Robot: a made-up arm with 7 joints.
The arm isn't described. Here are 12 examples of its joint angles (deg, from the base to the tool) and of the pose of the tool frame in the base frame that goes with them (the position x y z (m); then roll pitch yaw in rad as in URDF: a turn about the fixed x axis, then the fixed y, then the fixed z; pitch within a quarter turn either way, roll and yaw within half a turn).
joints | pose
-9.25 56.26 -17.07 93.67 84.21 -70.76 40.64 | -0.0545 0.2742 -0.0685 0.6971 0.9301 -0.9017
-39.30 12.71 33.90 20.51 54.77 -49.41 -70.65 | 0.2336 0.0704 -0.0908 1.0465 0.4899 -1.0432
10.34 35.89 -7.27 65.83 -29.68 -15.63 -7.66 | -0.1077 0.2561 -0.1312 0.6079 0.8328 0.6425
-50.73 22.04 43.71 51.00 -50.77 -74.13 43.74 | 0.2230 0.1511 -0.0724 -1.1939 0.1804 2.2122
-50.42 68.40 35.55 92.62 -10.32 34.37 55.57 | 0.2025 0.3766 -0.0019 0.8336 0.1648 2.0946
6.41 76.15 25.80 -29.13 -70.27 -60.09 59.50 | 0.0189 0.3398 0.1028 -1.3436 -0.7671 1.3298
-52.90 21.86 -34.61 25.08 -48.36 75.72 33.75 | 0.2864 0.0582 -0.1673 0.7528 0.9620 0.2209
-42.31 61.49 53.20 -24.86 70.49 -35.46 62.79 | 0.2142 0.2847 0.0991 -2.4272 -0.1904 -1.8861
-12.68 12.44 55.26 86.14 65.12 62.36 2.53 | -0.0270 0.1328 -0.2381 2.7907 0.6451 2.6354
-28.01 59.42 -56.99 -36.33 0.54 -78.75 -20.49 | 0.0592 0.2620 -0.0305 1.3366 -0.5095 -2.7314
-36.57 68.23 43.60 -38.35 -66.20 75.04 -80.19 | 0.2400 0.2836 0.1449 0.0611 0.1582 -1.5655
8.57 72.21 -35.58 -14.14 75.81 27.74 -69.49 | -0.0013 0.2970 -0.0544 -2.6556 1.0078 1.5914
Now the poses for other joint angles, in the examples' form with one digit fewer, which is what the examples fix.
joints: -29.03 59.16 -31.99 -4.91 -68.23 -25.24 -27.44
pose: 0.168 0.273 -0.029 -0.054 -0.539 -0.899
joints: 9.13 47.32 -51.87 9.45 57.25 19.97 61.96
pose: -0.112 0.221 -0.140 1.713 0.038 -0.679
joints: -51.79 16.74 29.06 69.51 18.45 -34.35 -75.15
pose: 0.292 0.097 -0.086 0.123 -0.033 -1.163
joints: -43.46 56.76 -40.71 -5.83 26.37 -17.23 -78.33
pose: 0.203 0.193 -0.050 0.382 1.230 -2.156
